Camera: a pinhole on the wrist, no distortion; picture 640 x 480 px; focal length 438.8 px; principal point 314.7 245.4 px. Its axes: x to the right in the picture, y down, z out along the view. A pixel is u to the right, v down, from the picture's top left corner.
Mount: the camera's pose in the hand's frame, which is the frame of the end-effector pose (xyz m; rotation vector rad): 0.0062 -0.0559 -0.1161 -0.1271 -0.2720 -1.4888
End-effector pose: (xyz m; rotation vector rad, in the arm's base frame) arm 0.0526 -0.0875 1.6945 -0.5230 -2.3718 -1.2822
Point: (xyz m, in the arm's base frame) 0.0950 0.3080 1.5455
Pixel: 284 241
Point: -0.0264 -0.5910 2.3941
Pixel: behind the camera
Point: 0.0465 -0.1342 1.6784
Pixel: 334 212
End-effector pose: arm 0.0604 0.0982 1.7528 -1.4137 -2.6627 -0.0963
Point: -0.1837 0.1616 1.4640
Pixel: 580 442
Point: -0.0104 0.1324 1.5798
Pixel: 410 341
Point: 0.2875 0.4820 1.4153
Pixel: 69 411
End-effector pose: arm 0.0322 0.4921 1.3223 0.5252 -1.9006 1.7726
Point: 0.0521 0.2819 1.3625
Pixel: 439 270
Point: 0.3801 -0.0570 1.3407
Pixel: 573 47
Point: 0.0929 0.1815 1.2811
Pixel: 394 187
